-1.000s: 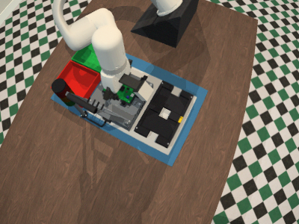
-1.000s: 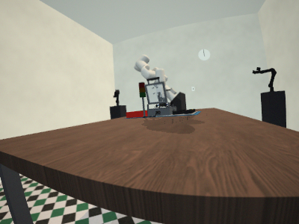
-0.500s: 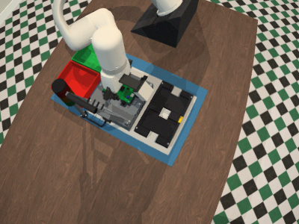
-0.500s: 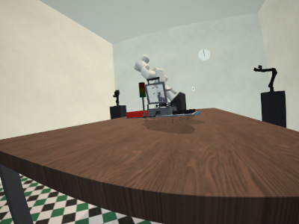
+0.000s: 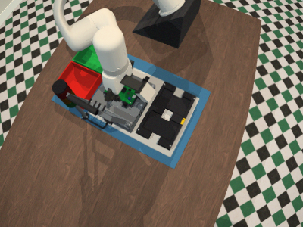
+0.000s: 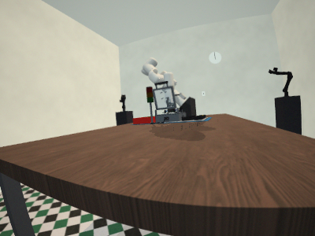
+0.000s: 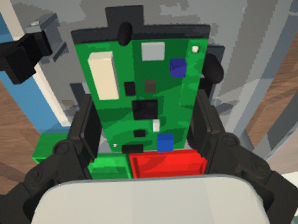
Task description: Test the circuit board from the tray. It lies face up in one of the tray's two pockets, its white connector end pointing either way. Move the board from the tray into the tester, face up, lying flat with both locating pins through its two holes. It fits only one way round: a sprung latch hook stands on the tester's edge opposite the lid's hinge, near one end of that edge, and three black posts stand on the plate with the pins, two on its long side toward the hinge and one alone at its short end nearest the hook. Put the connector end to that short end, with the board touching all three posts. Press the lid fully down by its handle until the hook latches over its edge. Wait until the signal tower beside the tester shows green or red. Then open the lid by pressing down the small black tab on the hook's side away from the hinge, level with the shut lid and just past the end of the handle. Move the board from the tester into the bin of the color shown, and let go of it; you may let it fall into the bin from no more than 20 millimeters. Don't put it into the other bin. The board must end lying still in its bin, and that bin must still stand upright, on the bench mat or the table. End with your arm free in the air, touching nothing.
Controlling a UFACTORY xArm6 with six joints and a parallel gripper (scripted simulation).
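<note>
Now: the green circuit board right at my hand. The rest, counted from my hand: black nest 1 cm to the left, 1 cm below, 1 cm ahead; then clear lid 12 cm ahead, 10 cm above, 2 cm to the right; then latch hook 7 cm to the left, 5 cm behind, 1 cm above.
</note>
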